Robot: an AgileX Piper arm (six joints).
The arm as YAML. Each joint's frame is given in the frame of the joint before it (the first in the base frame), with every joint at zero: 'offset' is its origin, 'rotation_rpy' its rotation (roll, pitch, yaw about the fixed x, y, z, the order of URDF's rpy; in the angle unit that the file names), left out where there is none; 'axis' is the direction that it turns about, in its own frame. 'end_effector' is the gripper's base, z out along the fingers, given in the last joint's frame.
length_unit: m
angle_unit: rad
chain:
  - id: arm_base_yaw
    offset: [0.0, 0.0, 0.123]
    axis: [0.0, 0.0, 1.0]
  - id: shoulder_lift
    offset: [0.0, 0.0, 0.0]
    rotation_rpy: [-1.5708, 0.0, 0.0]
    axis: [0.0, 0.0, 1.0]
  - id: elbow
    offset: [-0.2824, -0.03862, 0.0]
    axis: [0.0, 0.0, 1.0]
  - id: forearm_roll
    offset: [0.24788, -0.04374, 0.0]
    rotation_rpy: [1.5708, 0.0, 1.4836]
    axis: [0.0, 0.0, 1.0]
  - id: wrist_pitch
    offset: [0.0, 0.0, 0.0]
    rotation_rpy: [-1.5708, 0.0, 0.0]
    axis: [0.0, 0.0, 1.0]
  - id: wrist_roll
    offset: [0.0, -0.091, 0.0]
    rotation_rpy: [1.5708, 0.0, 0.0]
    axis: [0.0, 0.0, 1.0]
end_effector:
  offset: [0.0, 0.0, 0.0]
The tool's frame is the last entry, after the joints.
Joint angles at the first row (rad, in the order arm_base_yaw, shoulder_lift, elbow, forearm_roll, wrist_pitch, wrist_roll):
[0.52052, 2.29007, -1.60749, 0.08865, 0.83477, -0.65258]
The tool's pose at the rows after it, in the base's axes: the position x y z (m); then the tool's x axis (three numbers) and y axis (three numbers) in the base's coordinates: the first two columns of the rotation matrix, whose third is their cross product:
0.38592 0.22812 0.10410 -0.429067 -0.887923 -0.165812 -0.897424 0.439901 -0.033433
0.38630 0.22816 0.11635 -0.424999 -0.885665 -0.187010 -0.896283 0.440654 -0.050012
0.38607 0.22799 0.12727 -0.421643 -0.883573 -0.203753 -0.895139 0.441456 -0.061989
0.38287 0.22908 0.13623 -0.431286 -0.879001 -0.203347 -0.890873 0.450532 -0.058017
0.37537 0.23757 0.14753 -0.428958 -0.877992 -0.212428 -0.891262 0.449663 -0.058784
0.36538 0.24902 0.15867 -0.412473 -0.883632 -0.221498 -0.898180 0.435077 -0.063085
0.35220 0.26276 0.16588 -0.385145 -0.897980 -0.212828 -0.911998 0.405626 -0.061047
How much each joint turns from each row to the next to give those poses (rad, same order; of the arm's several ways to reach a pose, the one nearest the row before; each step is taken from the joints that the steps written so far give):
[0.00002, -0.01430, 0.00001, 0.00000, 0.00000, 0.00085]
[-0.00001, -0.02731, -0.00005, -0.00223, 0.00003, 0.00149]
[0.00000, -0.02450, 0.00001, -0.00079, 0.00346, 0.00095]
[0.00573, -0.02099, 0.00005, -0.00195, 0.02241, 0.01884]
[0.02515, -0.02607, -0.00002, -0.00201, 0.01621, 0.02641]
[0.03447, -0.02581, 0.00000, -0.00448, 0.01432, 0.02132]
[0.04375, -0.01683, -0.00134, -0.00815, 0.02597, 0.01739]

